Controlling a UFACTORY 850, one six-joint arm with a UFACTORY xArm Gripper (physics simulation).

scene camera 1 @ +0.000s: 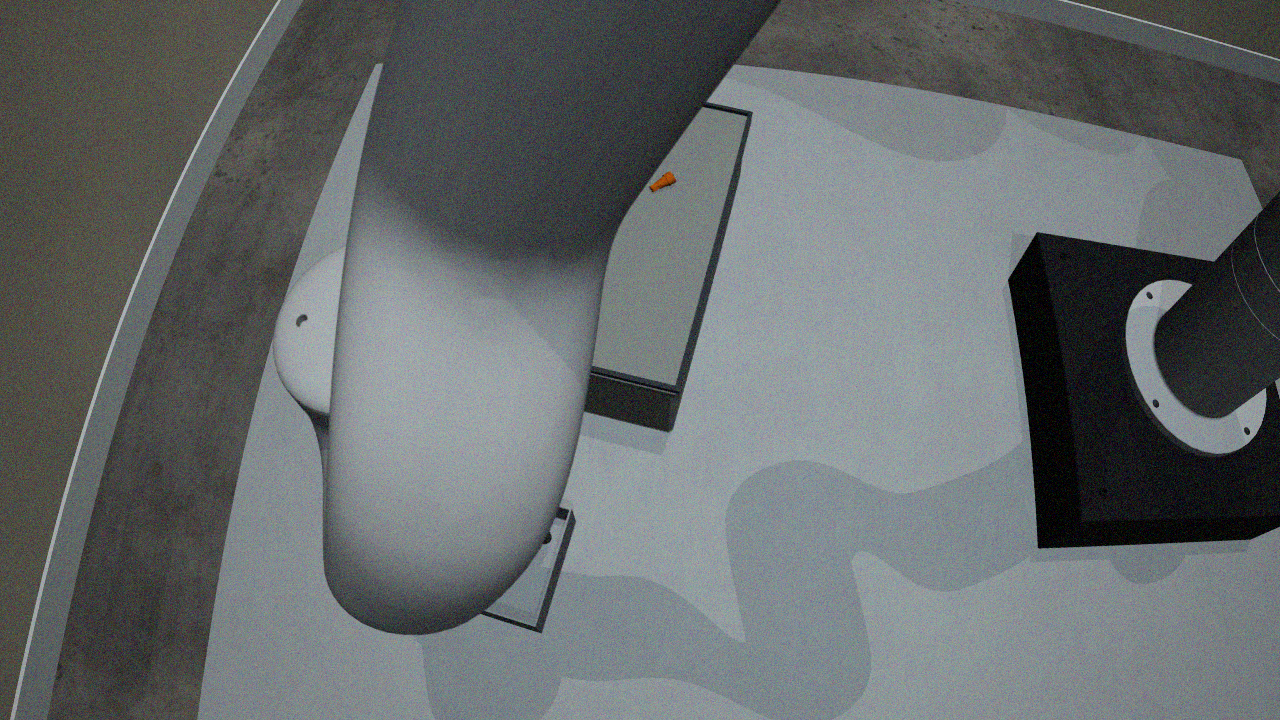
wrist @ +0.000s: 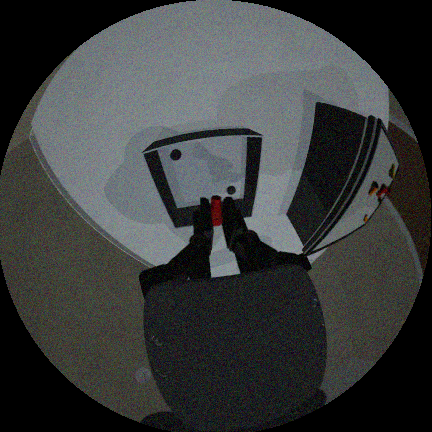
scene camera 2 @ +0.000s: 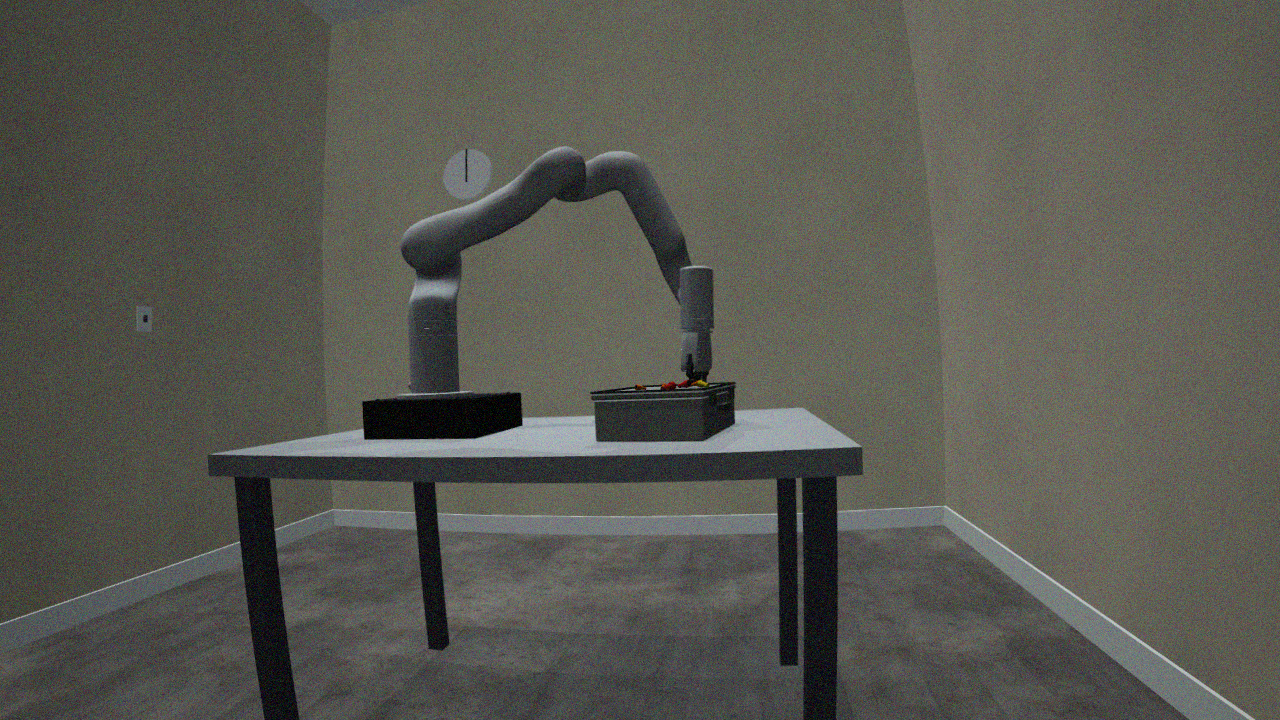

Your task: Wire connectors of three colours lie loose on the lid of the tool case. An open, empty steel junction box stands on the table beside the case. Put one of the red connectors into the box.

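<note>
My gripper (scene camera 2: 698, 369) (wrist: 214, 208) is shut on a red connector (wrist: 216, 213), held upright between the black fingertips. In the wrist view the fingertips overlap the near wall of the open steel junction box (scene camera 1: 555, 574) (wrist: 254, 172); their exact height above its rim is hard to tell. The part of the box floor that shows is bare, with two dark round holes. In scene camera 1 the arm hides the gripper and most of the box. On the tool case (scene camera 1: 633, 401) (scene camera 2: 651, 419) (wrist: 330, 150) lie another red connector (wrist: 383, 192), orange connectors (scene camera 1: 663, 181) (wrist: 373, 188) and a yellow one (scene camera 2: 701, 383).
The tool case stands beside the box, to its right in the wrist view, and is taller than the box. The black base block (scene camera 1: 1056, 385) (scene camera 2: 438, 417) carries the arm at the other side of the table (scene camera 1: 850, 358) (scene camera 2: 537, 465).
</note>
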